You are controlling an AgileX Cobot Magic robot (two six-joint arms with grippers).
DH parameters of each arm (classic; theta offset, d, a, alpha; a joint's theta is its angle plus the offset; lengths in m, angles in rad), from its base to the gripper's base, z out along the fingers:
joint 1: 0 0.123 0 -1.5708
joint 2: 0.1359 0 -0.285 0
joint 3: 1.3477 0 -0.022 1.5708
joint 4: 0 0.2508 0 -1.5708
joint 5: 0 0 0.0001 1.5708
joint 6: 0 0.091 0 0
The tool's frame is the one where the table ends.
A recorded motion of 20 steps. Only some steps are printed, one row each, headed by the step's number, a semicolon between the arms.
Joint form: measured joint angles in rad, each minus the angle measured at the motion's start. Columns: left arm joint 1, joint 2, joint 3, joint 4, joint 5, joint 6; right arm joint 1, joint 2, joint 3, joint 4, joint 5, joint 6.
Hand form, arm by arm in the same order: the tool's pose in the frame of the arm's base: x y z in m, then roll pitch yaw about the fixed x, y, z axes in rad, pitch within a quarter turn. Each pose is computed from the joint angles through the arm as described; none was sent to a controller.
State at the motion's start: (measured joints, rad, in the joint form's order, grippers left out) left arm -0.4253 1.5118 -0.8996 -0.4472 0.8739 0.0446; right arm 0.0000 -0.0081 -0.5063 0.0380 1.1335 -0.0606
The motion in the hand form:
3: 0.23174 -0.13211 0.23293 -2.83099 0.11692 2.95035; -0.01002 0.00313 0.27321 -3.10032 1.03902 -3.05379
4: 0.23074 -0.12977 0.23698 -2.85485 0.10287 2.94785; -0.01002 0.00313 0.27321 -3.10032 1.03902 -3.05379
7: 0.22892 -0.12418 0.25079 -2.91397 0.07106 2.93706; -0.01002 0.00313 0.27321 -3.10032 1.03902 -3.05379
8: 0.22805 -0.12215 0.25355 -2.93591 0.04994 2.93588; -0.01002 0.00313 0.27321 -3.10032 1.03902 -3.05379
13: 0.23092 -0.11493 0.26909 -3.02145 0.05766 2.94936; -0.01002 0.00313 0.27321 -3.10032 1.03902 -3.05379
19: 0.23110 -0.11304 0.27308 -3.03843 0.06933 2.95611; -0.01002 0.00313 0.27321 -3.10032 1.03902 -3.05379
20: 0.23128 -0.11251 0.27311 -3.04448 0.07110 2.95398; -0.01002 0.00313 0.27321 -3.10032 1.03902 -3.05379
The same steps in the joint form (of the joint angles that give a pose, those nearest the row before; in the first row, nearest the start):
3: 0.0000 -0.0285 -0.0491 0.1103 0.0899 -0.0890; 0.0000 0.0000 0.0000 0.0000 0.0000 0.0000
4: 0.0000 -0.0354 -0.0622 0.1419 0.1243 -0.1136; 0.0000 0.0000 0.0000 0.0000 0.0000 0.0000
7: 0.0000 -0.0523 -0.1089 0.2149 0.2245 -0.1624; 0.0000 0.0000 0.0000 0.0000 0.0000 0.0000
8: 0.0000 -0.0533 -0.1214 0.2375 0.2612 -0.1784; 0.0000 0.0000 0.0000 0.0000 0.0000 0.0000
13: 0.0000 -0.0654 -0.1775 0.3363 0.3329 -0.2390; 0.0000 0.0000 0.0000 0.0000 0.0000 0.0000
19: 0.0000 -0.0728 -0.1865 0.3578 0.3407 -0.2535; 0.0000 0.0000 0.0000 0.0000 0.0000 0.0000
20: 0.0000 -0.0731 -0.1865 0.3643 0.3407 -0.2534; 0.0000 0.0000 0.0000 0.0000 0.0000 0.0000

